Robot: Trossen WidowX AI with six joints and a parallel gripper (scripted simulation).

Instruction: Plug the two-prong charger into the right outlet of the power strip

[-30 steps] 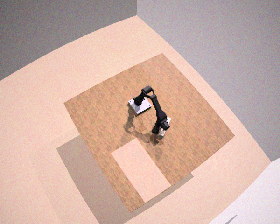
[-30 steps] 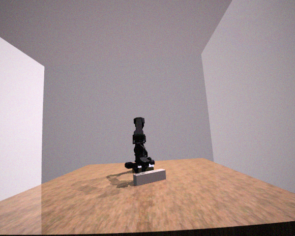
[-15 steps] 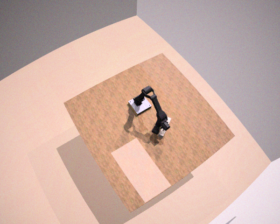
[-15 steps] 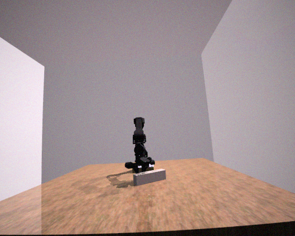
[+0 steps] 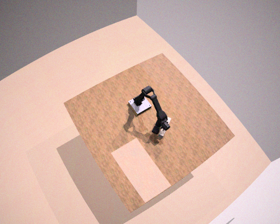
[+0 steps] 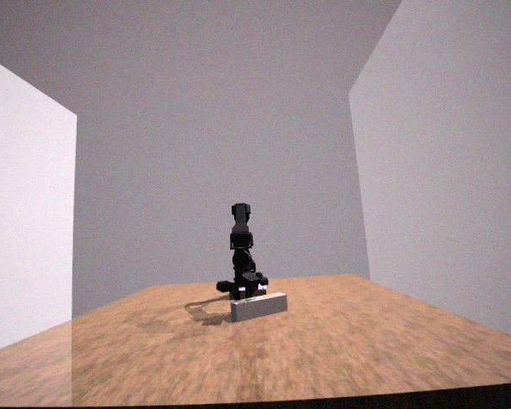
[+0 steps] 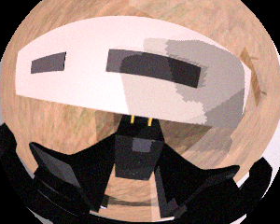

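My gripper tip is 1 cm short of the dark two-prong charger, 1 cm to the right of it and 1 cm below it.
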